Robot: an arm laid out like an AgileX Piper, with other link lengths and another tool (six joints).
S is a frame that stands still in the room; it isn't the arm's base.
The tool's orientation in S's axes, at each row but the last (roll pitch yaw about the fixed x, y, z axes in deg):
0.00, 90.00, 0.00
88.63, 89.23, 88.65
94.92, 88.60, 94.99
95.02, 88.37, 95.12
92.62, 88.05, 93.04
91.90, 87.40, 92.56
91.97, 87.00, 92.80
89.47, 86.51, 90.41
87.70, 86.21, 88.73
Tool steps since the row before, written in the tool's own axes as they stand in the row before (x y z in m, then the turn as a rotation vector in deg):
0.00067, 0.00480, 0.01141, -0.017, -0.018, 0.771
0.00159, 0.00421, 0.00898, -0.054, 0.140, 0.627
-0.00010, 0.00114, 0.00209, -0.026, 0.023, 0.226
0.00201, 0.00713, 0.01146, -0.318, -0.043, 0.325
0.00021, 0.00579, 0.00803, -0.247, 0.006, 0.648
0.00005, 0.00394, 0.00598, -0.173, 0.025, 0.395
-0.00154, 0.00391, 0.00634, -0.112, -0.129, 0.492
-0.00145, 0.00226, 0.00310, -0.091, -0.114, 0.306
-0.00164, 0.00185, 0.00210, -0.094, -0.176, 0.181
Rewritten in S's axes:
0.01141, 0.00480, -0.00067, 0.771, -0.018, 0.017
0.00898, 0.00423, -0.00153, 0.627, 0.139, 0.056
0.00209, 0.00114, 0.00012, 0.226, 0.023, 0.026
0.01144, 0.00720, -0.00184, 0.326, -0.051, 0.316
0.00799, 0.00585, -0.00003, 0.648, 0.002, 0.246
0.00593, 0.00401, 0.00012, 0.395, 0.022, 0.173
0.00629, 0.00392, 0.00173, 0.494, -0.128, 0.104
0.00306, 0.00222, 0.00159, 0.308, -0.114, 0.084
0.00206, 0.00177, 0.00176, 0.184, -0.179, 0.083

